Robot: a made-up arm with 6 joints.
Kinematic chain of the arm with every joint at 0, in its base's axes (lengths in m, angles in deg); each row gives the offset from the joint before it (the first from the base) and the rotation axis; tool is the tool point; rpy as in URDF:
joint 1: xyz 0 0 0.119 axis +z
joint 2: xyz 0 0 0 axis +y
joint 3: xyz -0.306 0 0.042 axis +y
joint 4: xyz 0.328 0 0.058 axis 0.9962 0 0.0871
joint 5: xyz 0 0 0 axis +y
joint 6: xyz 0.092 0 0.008 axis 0.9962 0 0.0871
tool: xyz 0 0 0 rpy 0 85 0
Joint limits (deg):
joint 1: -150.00..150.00
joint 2: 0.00..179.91
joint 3: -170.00..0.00
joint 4: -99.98..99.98
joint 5: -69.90..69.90
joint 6: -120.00..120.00
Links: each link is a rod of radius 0.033 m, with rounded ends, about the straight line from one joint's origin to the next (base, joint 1, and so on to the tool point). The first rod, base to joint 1, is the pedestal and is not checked.
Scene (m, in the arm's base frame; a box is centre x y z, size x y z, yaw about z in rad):
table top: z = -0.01
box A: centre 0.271 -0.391 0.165 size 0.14 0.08 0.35 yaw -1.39
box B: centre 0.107 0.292 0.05 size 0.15 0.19 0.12 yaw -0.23
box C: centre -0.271 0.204 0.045 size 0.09 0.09 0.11 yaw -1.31
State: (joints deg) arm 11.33 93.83 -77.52 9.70 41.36 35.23
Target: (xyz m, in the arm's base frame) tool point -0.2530 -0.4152 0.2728
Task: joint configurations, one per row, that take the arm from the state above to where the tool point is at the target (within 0.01 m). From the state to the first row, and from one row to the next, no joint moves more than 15 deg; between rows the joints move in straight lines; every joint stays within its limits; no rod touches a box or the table.
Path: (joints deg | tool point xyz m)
1: -2.02 94.09 -81.07 7.97 40.42 35.23 | 0.4577 -0.0078 0.3353
2: -15.36 94.35 -84.61 6.24 39.47 35.23 | 0.4495 -0.1168 0.3585
3: -28.71 94.61 -88.16 4.51 38.53 35.23 | 0.4141 -0.2216 0.3822
4: -42.05 94.87 -91.70 2.78 37.58 35.23 | 0.3534 -0.3151 0.4062
5: -55.40 95.12 -95.25 1.05 36.64 35.23 | 0.2710 -0.3910 0.4305
6: -68.43 96.57 -92.59 -0.47 37.40 35.23 | 0.1769 -0.4487 0.3985
7: -81.46 98.02 -89.94 -1.98 38.15 35.23 | 0.0703 -0.4815 0.3666
8: -94.49 99.47 -87.28 -3.50 38.91 35.23 | -0.0418 -0.4869 0.3349
9: -107.52 100.92 -84.62 -5.02 39.67 35.23 | -0.1520 -0.4642 0.3036
10: -120.55 102.37 -81.96 -6.54 40.42 35.23 | -0.2530 -0.4152 0.2728

